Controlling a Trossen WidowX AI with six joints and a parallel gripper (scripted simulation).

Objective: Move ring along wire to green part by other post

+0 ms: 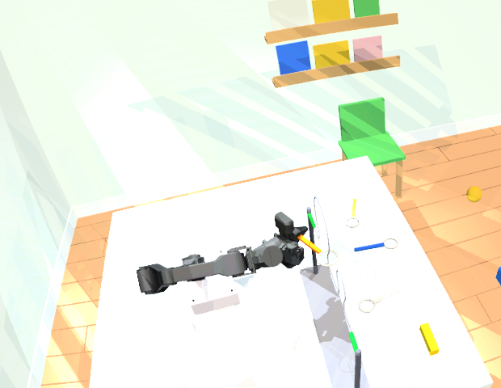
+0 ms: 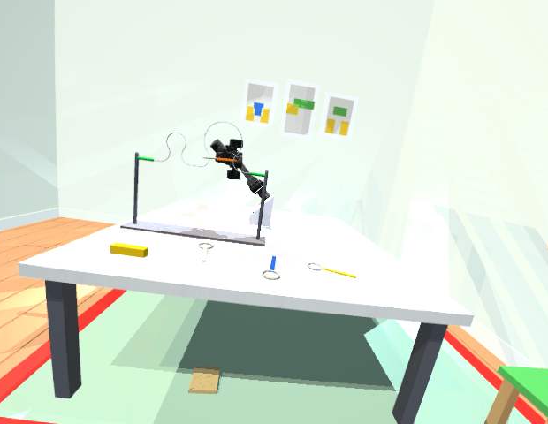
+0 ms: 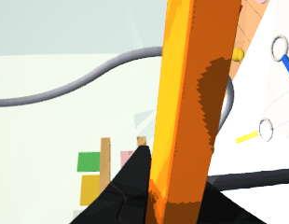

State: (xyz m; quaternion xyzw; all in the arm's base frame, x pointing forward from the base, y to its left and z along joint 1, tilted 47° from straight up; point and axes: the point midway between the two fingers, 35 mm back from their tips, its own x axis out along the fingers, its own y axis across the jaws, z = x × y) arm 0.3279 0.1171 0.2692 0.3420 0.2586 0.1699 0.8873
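The orange-handled ring lies 2 cm ahead of my gripper tip and 9 cm to the right of it. Also, from my gripper tip: blue-handled ring: 28 cm ahead, 21 cm to the left, 35 cm below; yellow block: 35 cm ahead, 26 cm to the right, 34 cm below; white-handled ring: 22 cm ahead, 5 cm to the right, 35 cm below.
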